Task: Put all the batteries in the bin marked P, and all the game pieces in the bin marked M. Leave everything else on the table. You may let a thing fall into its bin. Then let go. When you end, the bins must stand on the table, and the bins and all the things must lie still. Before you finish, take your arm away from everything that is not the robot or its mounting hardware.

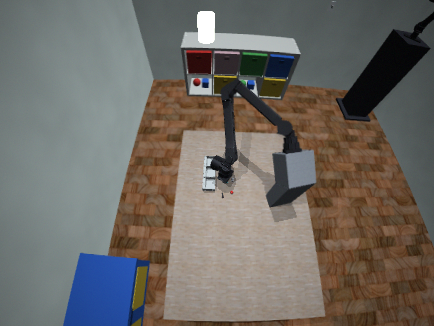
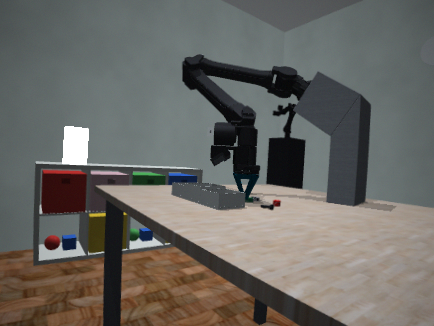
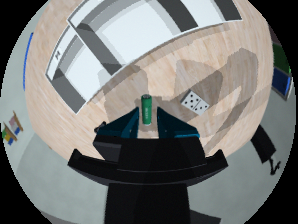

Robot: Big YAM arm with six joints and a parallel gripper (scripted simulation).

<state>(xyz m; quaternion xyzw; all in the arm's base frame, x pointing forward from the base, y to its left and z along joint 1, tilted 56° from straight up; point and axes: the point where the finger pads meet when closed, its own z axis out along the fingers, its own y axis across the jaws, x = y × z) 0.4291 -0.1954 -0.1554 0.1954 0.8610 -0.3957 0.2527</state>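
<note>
The green piece is 10 mm below my hand. The rest, counted from my hand: white piece: 40 mm behind, 70 mm to the right, 10 mm below; black object: 10 mm ahead, 110 mm to the left, 10 mm below; red game piece: 50 mm behind, 80 mm to the left, 10 mm below.
</note>
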